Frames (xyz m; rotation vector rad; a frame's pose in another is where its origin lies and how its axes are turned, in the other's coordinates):
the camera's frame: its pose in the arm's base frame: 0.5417 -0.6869 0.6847 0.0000 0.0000 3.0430
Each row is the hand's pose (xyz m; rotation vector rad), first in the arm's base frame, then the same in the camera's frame.
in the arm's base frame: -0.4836 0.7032 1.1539 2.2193 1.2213 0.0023
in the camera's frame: 1.1572 -1.2824 0.4692 1.5573 -2.5265 -0.9305
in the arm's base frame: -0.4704 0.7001 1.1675 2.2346 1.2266 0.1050
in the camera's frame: 1.1437 -1.2806 0.4828 1.5215 -2.4744 -0.8769
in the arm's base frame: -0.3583 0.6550 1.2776 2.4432 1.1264 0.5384
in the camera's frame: 1.0277 -1.2468 0.5929 1.2426 -2.3793 -0.5248
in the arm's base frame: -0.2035 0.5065 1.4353 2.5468 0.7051 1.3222
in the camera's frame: 0.8591 -1.1143 0.7506 0.6914 -2.0907 -0.1759
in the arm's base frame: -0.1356 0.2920 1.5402 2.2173 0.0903 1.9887
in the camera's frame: 0.7704 -0.9075 0.8555 0.1505 -1.6673 -0.1080
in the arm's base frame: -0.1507 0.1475 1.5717 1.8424 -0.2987 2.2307
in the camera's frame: 0.7712 -0.7622 0.8870 -0.1539 -1.3756 -0.1707
